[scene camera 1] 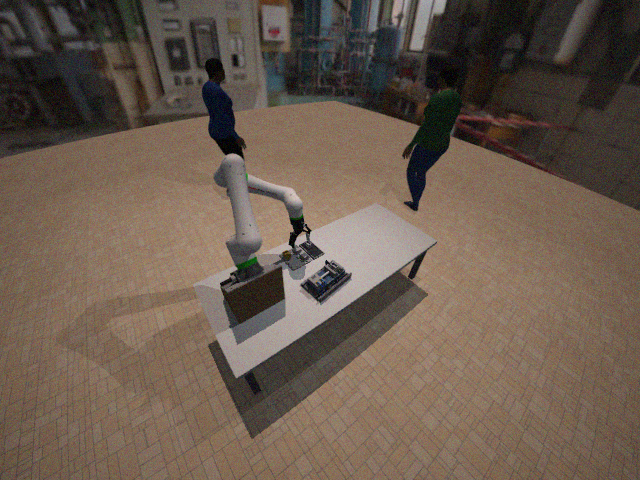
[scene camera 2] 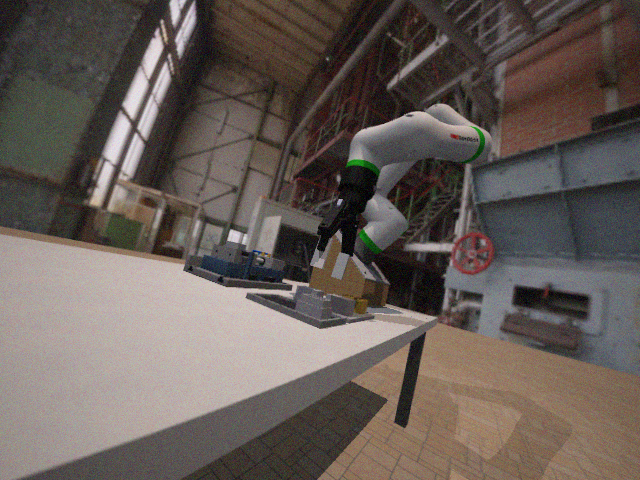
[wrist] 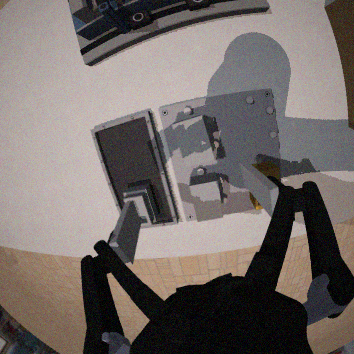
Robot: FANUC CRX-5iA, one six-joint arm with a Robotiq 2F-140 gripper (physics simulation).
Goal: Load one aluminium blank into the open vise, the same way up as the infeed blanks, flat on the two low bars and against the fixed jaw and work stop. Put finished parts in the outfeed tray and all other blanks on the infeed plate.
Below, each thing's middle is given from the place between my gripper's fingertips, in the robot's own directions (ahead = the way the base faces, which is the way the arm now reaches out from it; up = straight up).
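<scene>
Positions counted from my hand: grey infeed plate (wrist: pixel 241 129), 80 mm below and 60 mm behind; dark outfeed tray (scene camera 2: pixel 274 301), 80 mm below, 90 mm ahead and 10 mm to the right.
</scene>
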